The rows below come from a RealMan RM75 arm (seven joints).
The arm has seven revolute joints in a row. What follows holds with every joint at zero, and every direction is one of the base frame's.
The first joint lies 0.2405 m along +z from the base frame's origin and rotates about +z.
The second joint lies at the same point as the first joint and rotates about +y.
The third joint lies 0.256 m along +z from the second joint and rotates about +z.
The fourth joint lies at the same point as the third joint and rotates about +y.
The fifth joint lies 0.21 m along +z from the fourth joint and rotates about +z.
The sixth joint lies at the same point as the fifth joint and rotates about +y.
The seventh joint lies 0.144 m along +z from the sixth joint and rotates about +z.
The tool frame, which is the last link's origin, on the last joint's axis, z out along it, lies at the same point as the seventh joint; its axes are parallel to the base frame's.
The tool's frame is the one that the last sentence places.
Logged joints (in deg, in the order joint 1, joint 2, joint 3, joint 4, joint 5, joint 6, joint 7), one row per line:
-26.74 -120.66 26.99 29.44 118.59 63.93 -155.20
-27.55 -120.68 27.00 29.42 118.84 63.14 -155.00
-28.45 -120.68 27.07 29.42 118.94 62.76 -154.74
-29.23 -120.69 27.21 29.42 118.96 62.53 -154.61
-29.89 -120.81 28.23 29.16 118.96 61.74 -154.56
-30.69 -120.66 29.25 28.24 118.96 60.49 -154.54
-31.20 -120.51 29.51 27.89 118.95 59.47 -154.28
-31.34 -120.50 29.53 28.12 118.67 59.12 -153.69
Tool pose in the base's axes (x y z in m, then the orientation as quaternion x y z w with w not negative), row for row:
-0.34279 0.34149 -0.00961 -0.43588 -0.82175 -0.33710 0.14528
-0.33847 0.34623 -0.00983 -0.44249 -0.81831 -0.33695 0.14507
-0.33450 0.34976 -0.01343 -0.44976 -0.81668 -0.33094 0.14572
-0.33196 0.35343 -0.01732 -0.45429 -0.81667 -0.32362 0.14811
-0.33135 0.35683 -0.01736 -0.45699 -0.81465 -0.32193 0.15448
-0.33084 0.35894 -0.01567 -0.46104 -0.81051 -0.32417 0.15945
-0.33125 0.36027 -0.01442 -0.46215 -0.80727 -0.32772 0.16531
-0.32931 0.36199 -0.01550 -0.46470 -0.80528 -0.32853 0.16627
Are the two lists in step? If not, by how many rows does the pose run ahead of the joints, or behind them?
The pose runs 2 rows ahead of the joints: the pose in row i belongs to the joints in row i + 2.
